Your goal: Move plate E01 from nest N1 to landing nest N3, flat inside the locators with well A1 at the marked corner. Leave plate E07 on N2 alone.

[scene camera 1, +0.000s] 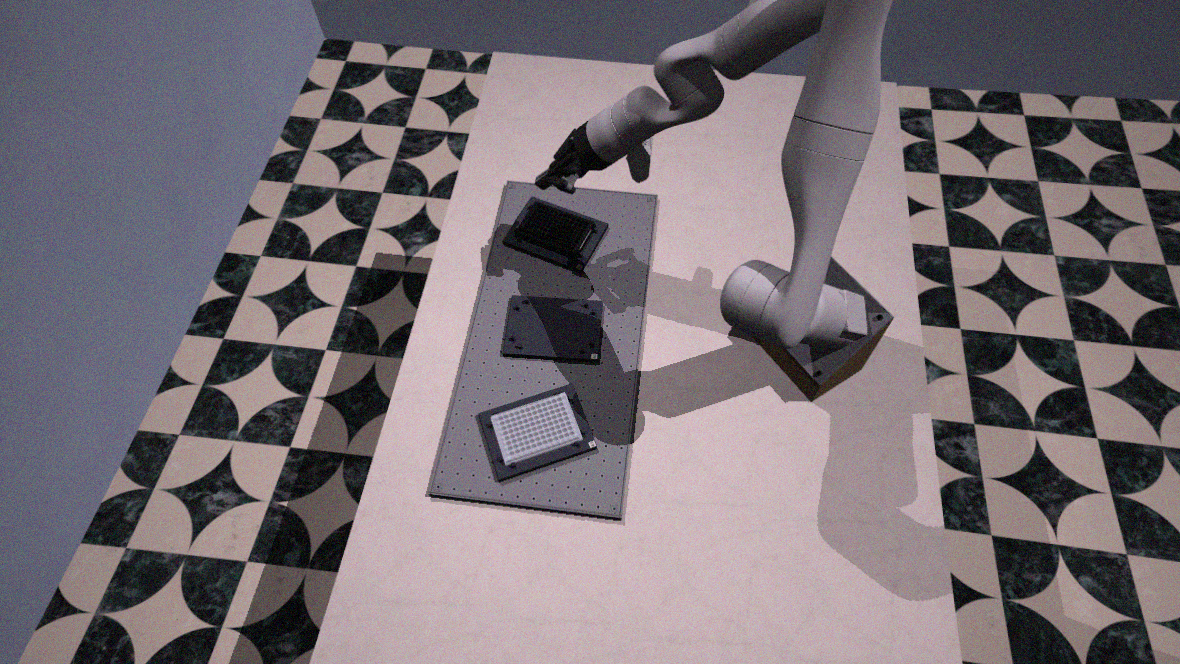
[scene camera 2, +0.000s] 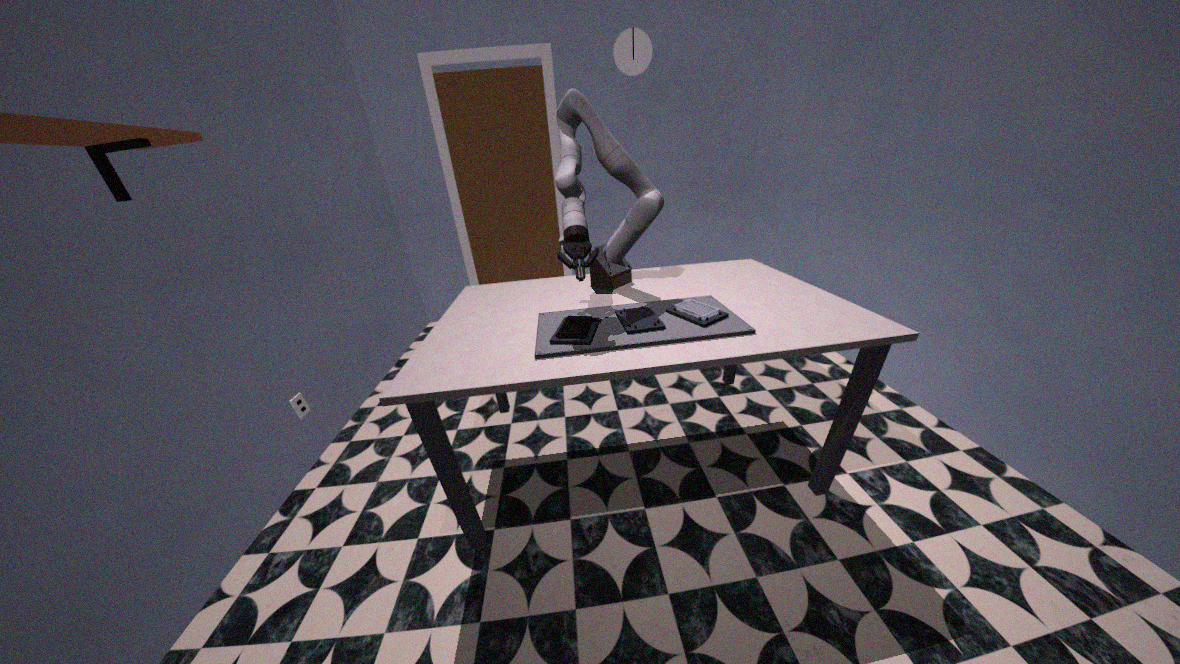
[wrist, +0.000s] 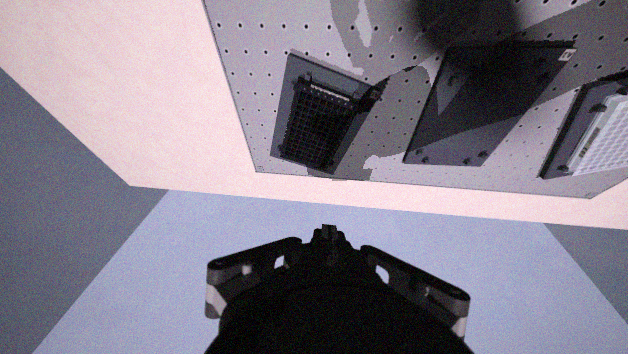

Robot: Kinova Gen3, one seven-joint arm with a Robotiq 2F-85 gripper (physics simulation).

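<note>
A black well plate (scene camera 1: 551,227) (scene camera 2: 575,328) (wrist: 320,120) sits on a dark nest (scene camera 1: 600,227) (wrist: 300,68) at one end of the pegboard. The middle nest (scene camera 1: 536,326) (scene camera 2: 639,318) (wrist: 480,100) holds no plate; its corner label (scene camera 1: 594,356) (wrist: 567,54) reads A1 in the wrist view. A white well plate (scene camera 1: 536,426) (scene camera 2: 697,309) (wrist: 607,132) sits on the nest (scene camera 1: 540,461) (wrist: 575,125) at the other end. Plate and nest names are not readable. My gripper (scene camera 1: 554,183) (scene camera 2: 580,276) (wrist: 327,234) is shut, empty and tilted, above table height near the black plate's end.
The nests stand on a grey perforated board (scene camera 1: 470,462) (scene camera 2: 548,348) (wrist: 235,65) on the pale table (scene camera 1: 742,536) (scene camera 2: 462,355) (wrist: 150,100). The arm's base (scene camera 1: 812,371) (scene camera 2: 610,282) stands beside the board. Arm shadows cross the board and nests.
</note>
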